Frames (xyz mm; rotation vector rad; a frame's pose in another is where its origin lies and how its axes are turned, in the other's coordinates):
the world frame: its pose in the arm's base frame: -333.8 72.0 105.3 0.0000 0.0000 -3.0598
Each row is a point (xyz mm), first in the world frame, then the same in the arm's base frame.
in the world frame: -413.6 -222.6 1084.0
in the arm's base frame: 60.2 327.6 1189.3
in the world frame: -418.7 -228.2 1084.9
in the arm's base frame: 64.9 333.6 1190.2
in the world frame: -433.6 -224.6 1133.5
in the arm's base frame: 80.0 331.3 1238.8
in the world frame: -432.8 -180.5 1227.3
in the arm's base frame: 82.8 287.3 1332.6
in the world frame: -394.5 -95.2 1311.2
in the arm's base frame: 51.6 199.1 1416.5
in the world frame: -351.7 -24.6 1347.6
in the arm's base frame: 14.7 125.3 1452.9
